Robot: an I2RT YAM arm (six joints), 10 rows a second.
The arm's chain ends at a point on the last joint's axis. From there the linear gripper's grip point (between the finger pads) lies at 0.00 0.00 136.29 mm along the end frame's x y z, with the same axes.
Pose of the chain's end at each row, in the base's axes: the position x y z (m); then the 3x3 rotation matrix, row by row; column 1 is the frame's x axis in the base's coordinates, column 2 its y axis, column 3 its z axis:
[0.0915, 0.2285, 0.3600], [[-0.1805, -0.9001, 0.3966], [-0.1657, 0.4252, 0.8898], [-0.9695, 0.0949, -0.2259]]
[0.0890, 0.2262, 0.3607], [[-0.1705, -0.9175, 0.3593], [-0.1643, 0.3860, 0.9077], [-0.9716, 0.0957, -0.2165]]
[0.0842, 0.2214, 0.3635], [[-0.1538, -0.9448, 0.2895], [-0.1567, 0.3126, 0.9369], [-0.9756, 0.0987, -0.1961]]
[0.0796, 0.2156, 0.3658], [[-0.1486, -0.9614, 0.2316], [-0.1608, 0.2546, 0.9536], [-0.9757, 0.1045, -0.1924]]
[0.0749, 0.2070, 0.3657], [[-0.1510, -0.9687, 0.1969], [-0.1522, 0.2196, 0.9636], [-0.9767, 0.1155, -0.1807]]
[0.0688, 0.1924, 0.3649], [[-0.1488, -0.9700, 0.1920], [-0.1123, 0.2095, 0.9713], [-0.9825, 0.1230, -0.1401]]
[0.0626, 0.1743, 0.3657], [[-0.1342, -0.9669, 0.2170], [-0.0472, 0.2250, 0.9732], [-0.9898, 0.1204, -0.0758]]
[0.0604, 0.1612, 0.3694], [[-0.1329, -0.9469, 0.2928], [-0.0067, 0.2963, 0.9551], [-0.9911, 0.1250, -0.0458]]
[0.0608, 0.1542, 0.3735], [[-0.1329, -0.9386, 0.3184], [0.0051, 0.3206, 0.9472], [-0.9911, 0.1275, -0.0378]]
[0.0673, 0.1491, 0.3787], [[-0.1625, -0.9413, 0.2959], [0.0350, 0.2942, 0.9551], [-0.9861, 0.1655, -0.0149]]
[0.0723, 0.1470, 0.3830], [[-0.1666, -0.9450, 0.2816], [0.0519, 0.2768, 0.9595], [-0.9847, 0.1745, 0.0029]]
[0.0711, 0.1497, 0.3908], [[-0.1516, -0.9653, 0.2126], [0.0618, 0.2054, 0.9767], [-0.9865, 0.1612, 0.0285]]
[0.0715, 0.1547, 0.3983], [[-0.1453, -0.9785, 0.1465], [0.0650, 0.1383, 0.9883], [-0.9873, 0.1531, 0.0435]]
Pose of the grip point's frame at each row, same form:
[0.1456, 0.3498, 0.3292], [[-0.1805, -0.9001, 0.3966], [-0.1657, 0.4252, 0.8898], [-0.9695, 0.0949, -0.2259]]
[0.1380, 0.3499, 0.3312], [[-0.1705, -0.9175, 0.3593], [-0.1643, 0.3860, 0.9077], [-0.9716, 0.0957, -0.2165]]
[0.1237, 0.3491, 0.3368], [[-0.1538, -0.9448, 0.2895], [-0.1567, 0.3126, 0.9369], [-0.9756, 0.0987, -0.1961]]
[0.1112, 0.3456, 0.3396], [[-0.1486, -0.9614, 0.2316], [-0.1608, 0.2546, 0.9536], [-0.9757, 0.1045, -0.1924]]
[0.1017, 0.3383, 0.3411], [[-0.1510, -0.9687, 0.1969], [-0.1522, 0.2196, 0.9636], [-0.9767, 0.1155, -0.1807]]
[0.0950, 0.3248, 0.3458], [[-0.1488, -0.9700, 0.1920], [-0.1123, 0.2095, 0.9713], [-0.9825, 0.1230, -0.1401]]
[0.0922, 0.3069, 0.3554], [[-0.1342, -0.9669, 0.2170], [-0.0472, 0.2250, 0.9732], [-0.9898, 0.1204, -0.0758]]
[0.1003, 0.2914, 0.3632], [[-0.1329, -0.9469, 0.2928], [-0.0067, 0.2963, 0.9551], [-0.9911, 0.1250, -0.0458]]
[0.1042, 0.2833, 0.3683], [[-0.1329, -0.9386, 0.3184], [0.0051, 0.3206, 0.9472], [-0.9911, 0.1275, -0.0378]]
[0.1076, 0.2793, 0.3767], [[-0.1625, -0.9413, 0.2959], [0.0350, 0.2942, 0.9551], [-0.9861, 0.1655, -0.0149]]
[0.1107, 0.2778, 0.3834], [[-0.1666, -0.9450, 0.2816], [0.0519, 0.2768, 0.9595], [-0.9847, 0.1745, 0.0029]]
[0.1001, 0.2828, 0.3947], [[-0.1516, -0.9653, 0.2126], [0.0618, 0.2054, 0.9767], [-0.9865, 0.1612, 0.0285]]
[0.0915, 0.2894, 0.4042], [[-0.1453, -0.9785, 0.1465], [0.0650, 0.1383, 0.9883], [-0.9873, 0.1531, 0.0435]]

